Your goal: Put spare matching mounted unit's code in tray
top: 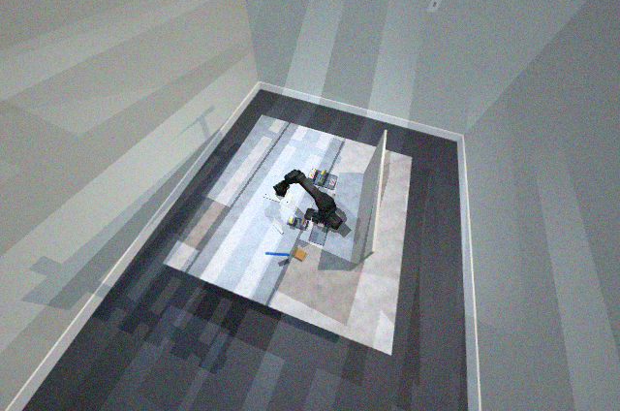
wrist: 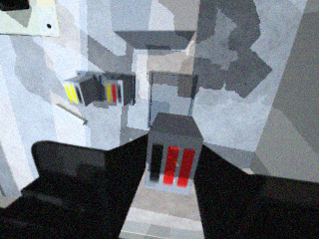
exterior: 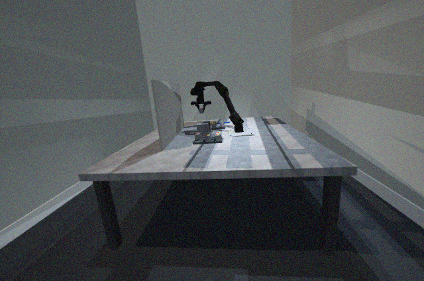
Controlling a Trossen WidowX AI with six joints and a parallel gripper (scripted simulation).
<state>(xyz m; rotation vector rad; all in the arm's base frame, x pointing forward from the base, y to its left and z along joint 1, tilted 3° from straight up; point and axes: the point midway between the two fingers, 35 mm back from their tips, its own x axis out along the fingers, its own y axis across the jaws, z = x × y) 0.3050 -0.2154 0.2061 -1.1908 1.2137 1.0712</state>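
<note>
Right now the dark tray is 160 mm below my gripper tip. Also, from my gripper tip: tall upright panel (230 mm ahead, 180 mm to the left, 60 mm above); grey mounted unit (20 mm behind, 200 mm to the left, 110 mm below); brown block (90 mm behind, 150 mm to the right, 150 mm below).
</note>
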